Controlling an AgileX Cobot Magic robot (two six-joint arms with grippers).
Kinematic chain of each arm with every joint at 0, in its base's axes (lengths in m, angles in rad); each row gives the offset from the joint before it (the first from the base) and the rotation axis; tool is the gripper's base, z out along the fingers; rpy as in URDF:
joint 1: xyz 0 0 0.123 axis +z
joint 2: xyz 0 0 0 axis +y
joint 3: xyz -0.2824 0 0.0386 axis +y
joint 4: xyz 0.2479 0 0.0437 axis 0.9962 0 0.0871
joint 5: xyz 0 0 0 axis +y
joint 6: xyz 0.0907 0 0.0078 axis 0.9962 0 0.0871
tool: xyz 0 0 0 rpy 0 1.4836 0
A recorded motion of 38 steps. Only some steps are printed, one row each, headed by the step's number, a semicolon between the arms.
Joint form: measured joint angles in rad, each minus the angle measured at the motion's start. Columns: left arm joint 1, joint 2, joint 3, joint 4, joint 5, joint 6; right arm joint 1, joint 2, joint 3, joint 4, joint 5, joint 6.
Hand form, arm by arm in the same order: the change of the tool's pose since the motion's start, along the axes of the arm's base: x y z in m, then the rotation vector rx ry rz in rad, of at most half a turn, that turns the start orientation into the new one. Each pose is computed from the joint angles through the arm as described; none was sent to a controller.
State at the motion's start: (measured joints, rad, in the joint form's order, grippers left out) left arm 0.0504 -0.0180 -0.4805 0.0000 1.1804 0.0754; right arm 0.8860 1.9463 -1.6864 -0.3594 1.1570 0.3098
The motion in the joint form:
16: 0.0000 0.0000 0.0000 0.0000 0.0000 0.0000; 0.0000 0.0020 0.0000 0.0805 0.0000 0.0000
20: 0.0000 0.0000 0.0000 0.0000 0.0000 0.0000; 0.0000 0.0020 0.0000 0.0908 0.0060 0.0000
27: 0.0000 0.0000 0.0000 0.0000 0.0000 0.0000; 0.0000 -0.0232 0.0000 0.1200 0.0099 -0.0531
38: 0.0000 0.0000 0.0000 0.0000 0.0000 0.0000; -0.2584 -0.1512 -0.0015 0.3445 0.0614 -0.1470
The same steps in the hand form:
16: 0.0000 0.0000 0.0000 0.0000 0.0000 0.0000; -0.0050 0.0040 -0.0029 0.0486 0.0627 -0.0139
20: 0.0000 0.0000 0.0000 0.0000 0.0000 0.0000; -0.0059 0.0040 -0.0032 0.0504 0.0739 -0.0175
27: 0.0000 0.0000 0.0000 0.0000 0.0000 0.0000; -0.0103 0.0023 0.0064 0.0656 0.0814 0.0272
38: 0.0000 0.0000 0.0000 0.0000 0.0000 0.0000; 0.0255 -0.0784 0.0537 0.2628 0.1580 -0.1618

